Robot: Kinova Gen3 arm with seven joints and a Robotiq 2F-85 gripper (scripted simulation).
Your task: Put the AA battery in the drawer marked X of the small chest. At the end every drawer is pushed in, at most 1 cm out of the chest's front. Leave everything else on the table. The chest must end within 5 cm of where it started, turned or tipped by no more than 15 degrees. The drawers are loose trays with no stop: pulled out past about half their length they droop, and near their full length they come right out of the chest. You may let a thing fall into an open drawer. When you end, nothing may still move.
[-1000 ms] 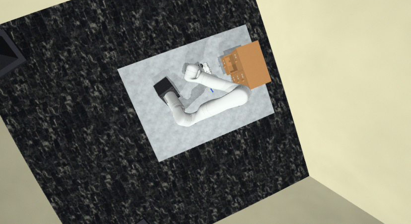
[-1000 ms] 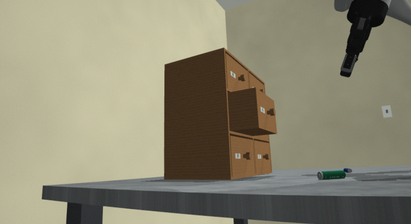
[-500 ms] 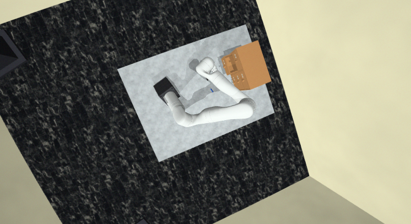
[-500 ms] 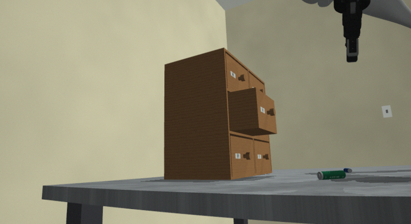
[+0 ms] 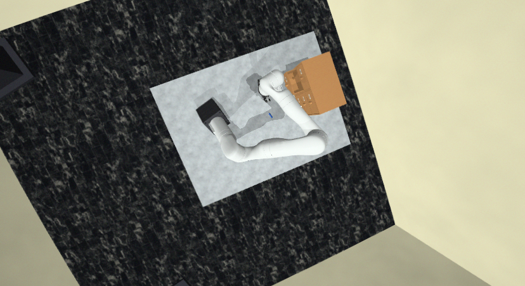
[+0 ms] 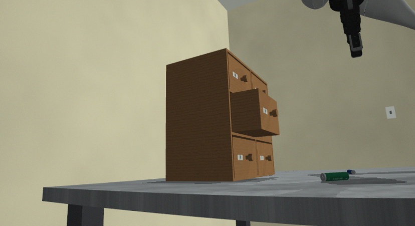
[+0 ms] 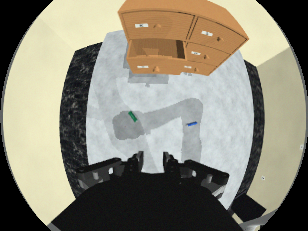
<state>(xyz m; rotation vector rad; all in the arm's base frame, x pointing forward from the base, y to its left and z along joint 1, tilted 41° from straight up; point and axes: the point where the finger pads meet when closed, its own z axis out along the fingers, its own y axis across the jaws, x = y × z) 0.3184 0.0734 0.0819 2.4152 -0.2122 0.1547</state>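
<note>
Right now my hand is 9 cm short of the green AA battery, 7 cm to the right of it and 27 cm above it. The rest, counted from my hand: blue AA battery: 2 cm ahead, 16 cm to the right, 27 cm below.
</note>
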